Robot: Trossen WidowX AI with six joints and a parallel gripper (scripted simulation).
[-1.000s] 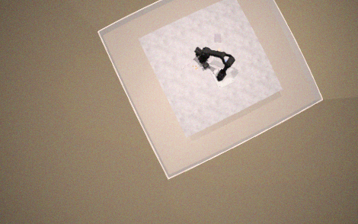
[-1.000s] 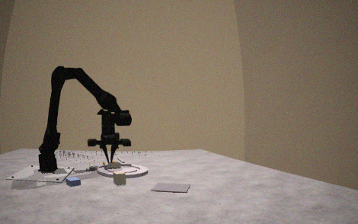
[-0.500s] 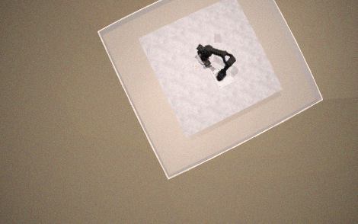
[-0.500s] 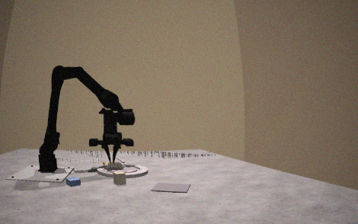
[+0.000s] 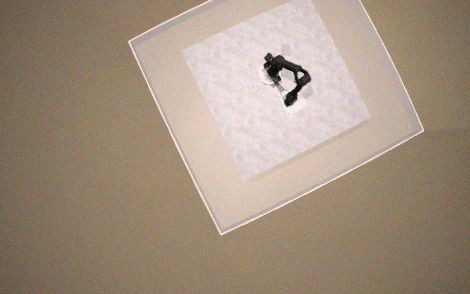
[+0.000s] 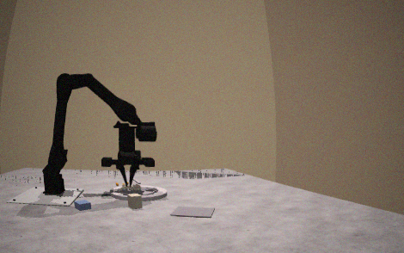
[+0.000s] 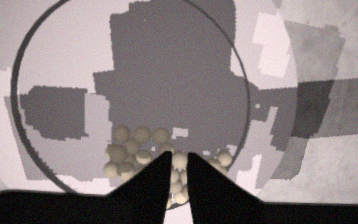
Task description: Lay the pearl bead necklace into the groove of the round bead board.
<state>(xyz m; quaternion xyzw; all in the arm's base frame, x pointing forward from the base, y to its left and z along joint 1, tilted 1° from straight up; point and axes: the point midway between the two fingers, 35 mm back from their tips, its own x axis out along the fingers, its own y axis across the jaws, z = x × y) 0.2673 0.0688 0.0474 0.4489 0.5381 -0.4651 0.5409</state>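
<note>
Now: the round bead board 30 mm ahead of my gripper tip, 10 mm to the right of it and 10 mm below it. From my gripper tip the other things lie so: flat grey plate (180 mm ahead, 240 mm to the right, 20 mm below); then cream cube (30 mm ahead, 180 mm to the right); then blue block (120 mm behind, 220 mm to the right, 10 mm below).
</note>
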